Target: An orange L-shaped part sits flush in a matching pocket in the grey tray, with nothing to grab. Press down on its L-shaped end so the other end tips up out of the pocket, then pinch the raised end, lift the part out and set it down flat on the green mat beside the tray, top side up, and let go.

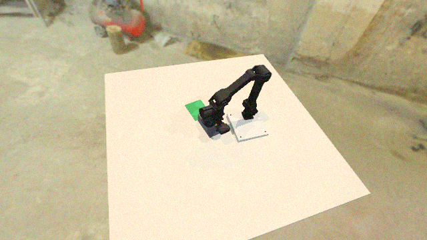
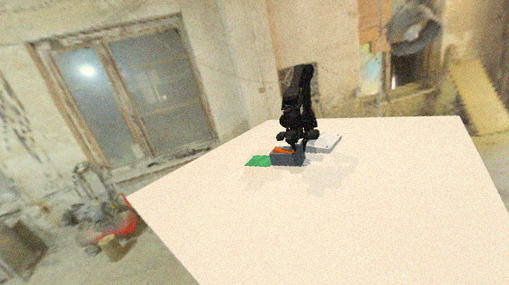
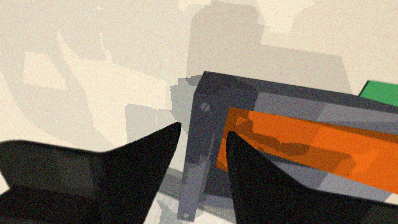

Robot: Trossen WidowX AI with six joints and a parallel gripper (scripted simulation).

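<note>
Right now the orange L-shaped part is 6 cm to the right of my gripper tip, 1 cm below it and 1 cm ahead of it. Round my gripper tip: green mat: 22 cm to the right, 7 cm below, 5 cm ahead.
</note>
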